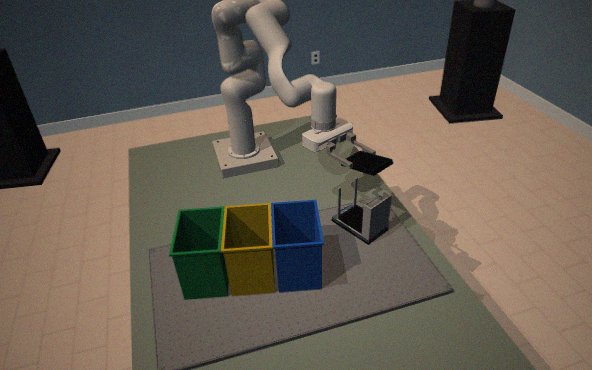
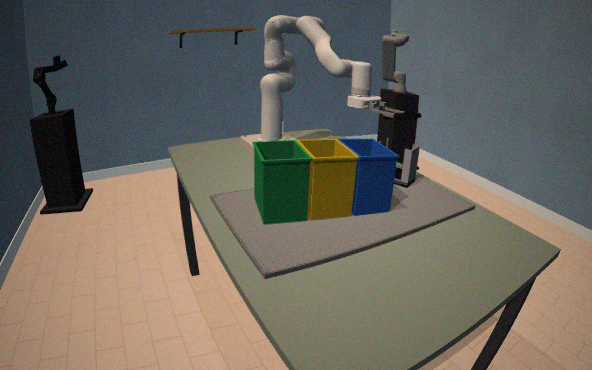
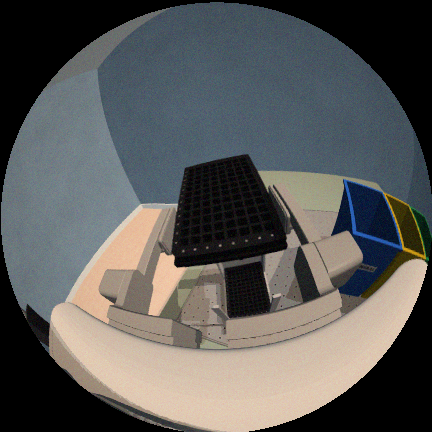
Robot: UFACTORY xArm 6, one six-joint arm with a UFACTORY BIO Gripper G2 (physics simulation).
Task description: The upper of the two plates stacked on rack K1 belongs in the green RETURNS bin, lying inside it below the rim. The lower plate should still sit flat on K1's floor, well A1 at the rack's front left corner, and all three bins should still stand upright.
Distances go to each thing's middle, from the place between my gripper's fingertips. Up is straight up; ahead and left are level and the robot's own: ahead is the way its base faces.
Now: the green returns bin [image 1: 196, 244] 150 mm ahead of my hand, 480 mm to the right of it and 160 mm below it. Round my hand: yellow bin [image 1: 247, 245] (150 mm ahead, 350 mm to the right, 160 mm below); then blue general bin [image 1: 297, 237] (160 mm ahead, 220 mm to the right, 160 mm below).
